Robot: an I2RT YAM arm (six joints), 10 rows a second.
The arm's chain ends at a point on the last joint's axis. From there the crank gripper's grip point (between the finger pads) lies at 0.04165 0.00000 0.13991 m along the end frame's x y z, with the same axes.
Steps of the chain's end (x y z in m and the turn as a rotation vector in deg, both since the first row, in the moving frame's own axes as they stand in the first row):
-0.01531 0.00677 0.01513 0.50 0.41 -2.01
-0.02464 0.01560 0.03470 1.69 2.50 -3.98
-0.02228 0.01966 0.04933 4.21 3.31 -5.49
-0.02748 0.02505 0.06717 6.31 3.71 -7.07
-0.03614 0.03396 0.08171 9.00 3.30 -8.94
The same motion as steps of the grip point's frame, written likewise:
-0.01436 0.00407 0.01482 0.50 0.41 -2.01
-0.01883 0.00840 0.03265 1.69 2.50 -3.98
-0.01497 0.00513 0.04617 4.21 3.31 -5.49
-0.01982 0.00420 0.06307 6.31 3.71 -7.07
-0.03043 0.00529 0.07687 9.00 3.30 -8.94

